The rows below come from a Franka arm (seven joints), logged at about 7 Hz.
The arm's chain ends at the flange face. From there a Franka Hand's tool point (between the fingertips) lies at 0.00 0.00 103.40 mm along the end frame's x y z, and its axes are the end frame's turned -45 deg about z.
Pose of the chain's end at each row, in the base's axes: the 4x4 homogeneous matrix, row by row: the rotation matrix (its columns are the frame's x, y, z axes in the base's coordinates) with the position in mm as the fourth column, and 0 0 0 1 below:
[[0.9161 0.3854 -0.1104 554.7], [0.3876 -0.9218 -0.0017 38.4], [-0.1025 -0.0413 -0.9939 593.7], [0 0 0 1]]
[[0.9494 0.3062 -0.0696 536.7], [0.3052 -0.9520 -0.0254 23.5], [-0.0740 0.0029 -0.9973 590.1], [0 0 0 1]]
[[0.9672 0.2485 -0.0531 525.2], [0.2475 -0.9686 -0.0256 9.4], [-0.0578 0.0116 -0.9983 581.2], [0 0 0 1]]
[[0.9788 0.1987 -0.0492 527.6], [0.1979 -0.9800 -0.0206 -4.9], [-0.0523 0.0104 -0.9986 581.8], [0 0 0 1]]
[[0.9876 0.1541 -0.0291 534.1], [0.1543 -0.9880 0.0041 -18.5], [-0.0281 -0.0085 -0.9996 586.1], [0 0 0 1]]
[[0.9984 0.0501 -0.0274 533.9], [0.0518 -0.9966 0.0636 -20.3], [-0.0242 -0.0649 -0.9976 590.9], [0 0 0 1]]
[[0.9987 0.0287 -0.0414 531.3], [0.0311 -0.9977 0.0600 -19.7], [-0.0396 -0.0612 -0.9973 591.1], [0 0 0 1]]
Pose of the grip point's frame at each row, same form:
[[0.3753 0.9203 -0.1104 543.3], [0.9259 -0.3777 -0.0017 38.2], [-0.0433 -0.1017 -0.9939 490.9], [0 0 0 1]]
[[0.4548 0.8878 -0.0696 529.5], [0.8890 -0.4574 -0.0254 20.9], [-0.0544 -0.0503 -0.9973 487.0], [0 0 0 1]]
[[0.5082 0.8596 -0.0531 519.7], [0.8599 -0.5099 -0.0256 6.8], [-0.0491 -0.0327 -0.9983 478.0], [0 0 0 1]]
[[0.5516 0.8326 -0.0492 522.5], [0.8329 -0.5530 -0.0206 -7.0], [-0.0443 -0.0296 -0.9986 478.5], [0 0 0 1]]
[[0.5894 0.8073 -0.0291 531.1], [0.8077 -0.5895 0.0041 -18.1], [-0.0139 -0.0259 -0.9996 482.7], [0 0 0 1]]
[[0.6705 0.7414 -0.0274 531.1], [0.7413 -0.6681 0.0636 -13.7], [0.0288 -0.0630 -0.9976 487.7], [0 0 0 1]]
[[0.6859 0.7265 -0.0414 527.0], [0.7275 -0.6835 0.0600 -13.5], [0.0153 -0.0713 -0.9973 488.0], [0 0 0 1]]

